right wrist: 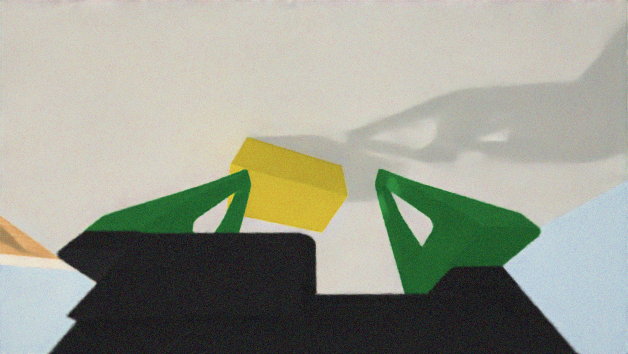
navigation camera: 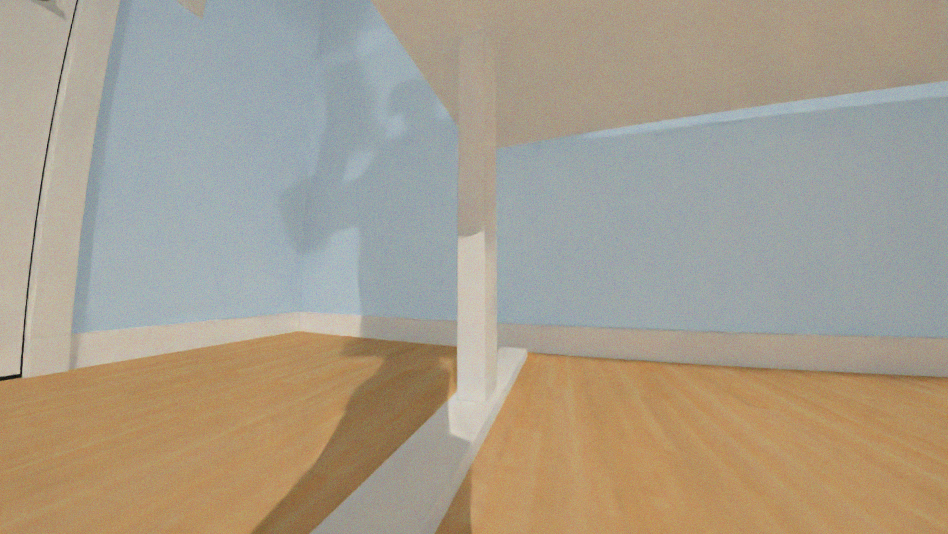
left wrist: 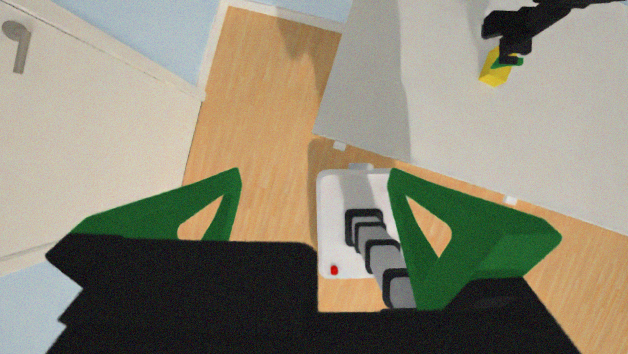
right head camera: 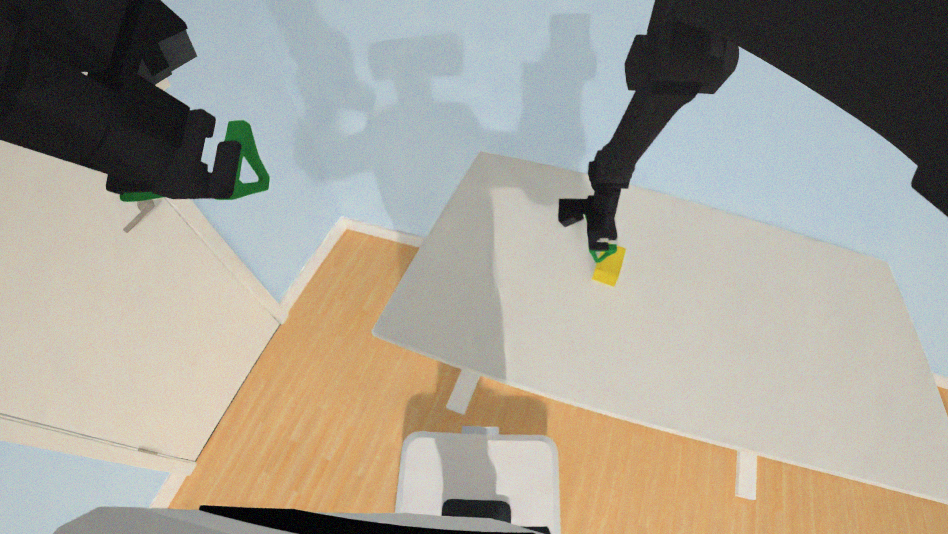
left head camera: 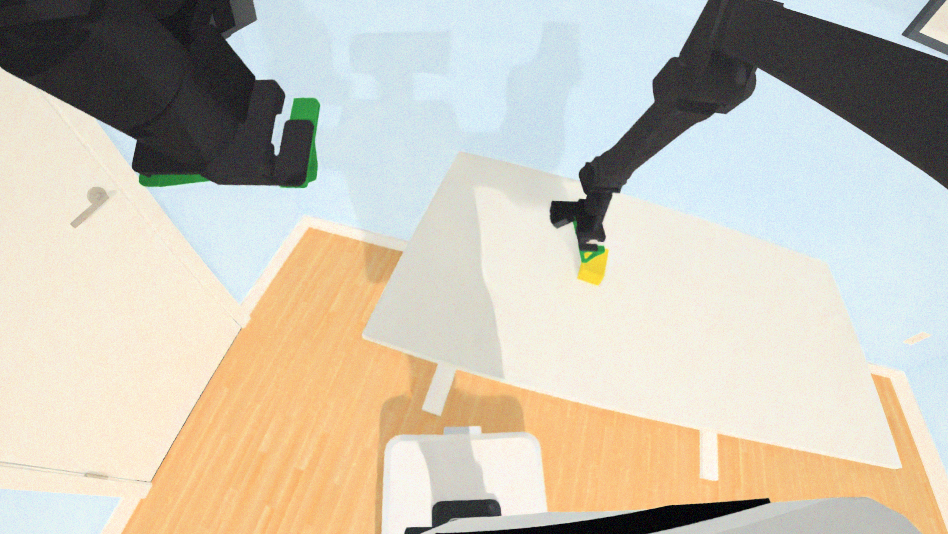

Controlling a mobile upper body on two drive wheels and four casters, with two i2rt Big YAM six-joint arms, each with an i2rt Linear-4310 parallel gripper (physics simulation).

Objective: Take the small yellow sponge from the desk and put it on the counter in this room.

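Places are measured from the left arm's base along level axes (x ahead, y left, z up), in centimetres.
Where they show: left gripper, fingertip midpoint: (left wrist: 314,176) (right head camera: 230,184) (left head camera: 266,172); right gripper, fingertip midpoint: (right wrist: 313,176) (left wrist: 492,52) (right head camera: 595,247) (left head camera: 581,248).
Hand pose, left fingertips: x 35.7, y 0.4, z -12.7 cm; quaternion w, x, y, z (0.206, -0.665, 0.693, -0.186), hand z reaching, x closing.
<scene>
Things, the pixels of their top centre, and the offset from my left fingertips. "pt": a spot on its surface instead. Level surfaces: height alone.
- small yellow sponge at its top centre: (right wrist: 284,204) (right head camera: 611,258) (left head camera: 596,258) (left wrist: 502,63) dy -57.6, dx +30.7, dz -51.8 cm
- white desk at its surface level: dz -56.3 cm
- pale door at a spot on its surface: (left head camera: 99,331) pt dy +92.7, dx +12.8, dz -66.9 cm
- white desk leg at a spot on its surface: (navigation camera: 476,298) pt dy -22.4, dx +38.6, dz -108.6 cm
The small yellow sponge (left head camera: 593,270) (right head camera: 610,269) (left wrist: 494,76) (right wrist: 295,200) lies on the white desk (left head camera: 696,331) (right head camera: 729,331) (left wrist: 560,150) (right wrist: 150,75). My right gripper (left head camera: 592,253) (right head camera: 603,252) (right wrist: 313,176) is open, with its green fingertips close above the sponge. In the right wrist view the sponge shows mostly between the fingertips, off toward the left finger, which hides part of its left end. No contact can be made out. My left gripper (left wrist: 314,176) is open and empty, high up and away from the desk. The counter does not show in these views.
A pale door (left head camera: 99,331) (right head camera: 132,318) with a handle stands at the left. The white robot base (left head camera: 411,477) (right head camera: 424,477) (left wrist: 332,225) is at the desk's near edge. A white desk leg (navigation camera: 476,298) and its foot (navigation camera: 398,484) stand ahead of the base. Blue walls (navigation camera: 729,232) meet behind the desk.
</scene>
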